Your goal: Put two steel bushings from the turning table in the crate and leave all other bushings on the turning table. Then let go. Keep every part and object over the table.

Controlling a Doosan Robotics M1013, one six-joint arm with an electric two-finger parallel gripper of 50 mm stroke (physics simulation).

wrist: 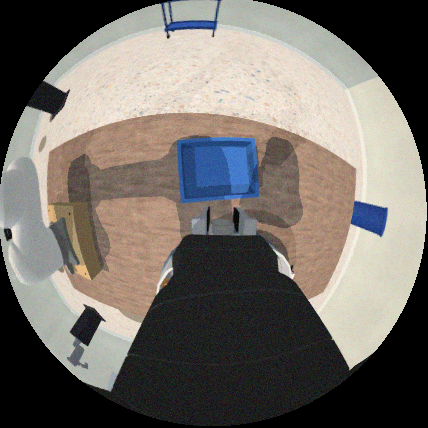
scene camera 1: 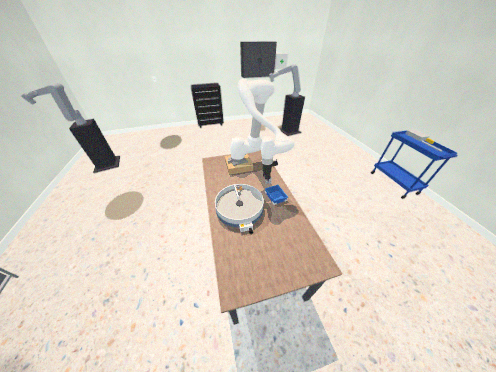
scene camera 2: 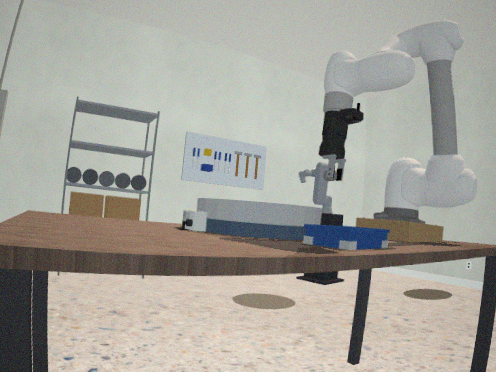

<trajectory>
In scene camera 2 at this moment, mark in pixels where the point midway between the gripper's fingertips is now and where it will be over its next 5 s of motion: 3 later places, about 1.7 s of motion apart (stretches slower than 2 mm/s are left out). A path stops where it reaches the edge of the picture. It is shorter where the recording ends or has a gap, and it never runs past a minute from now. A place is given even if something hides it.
The gripper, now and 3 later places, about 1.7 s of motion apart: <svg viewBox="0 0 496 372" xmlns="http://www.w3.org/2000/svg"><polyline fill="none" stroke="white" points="334,179 348,191 282,208 281,217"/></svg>
</trajectory>
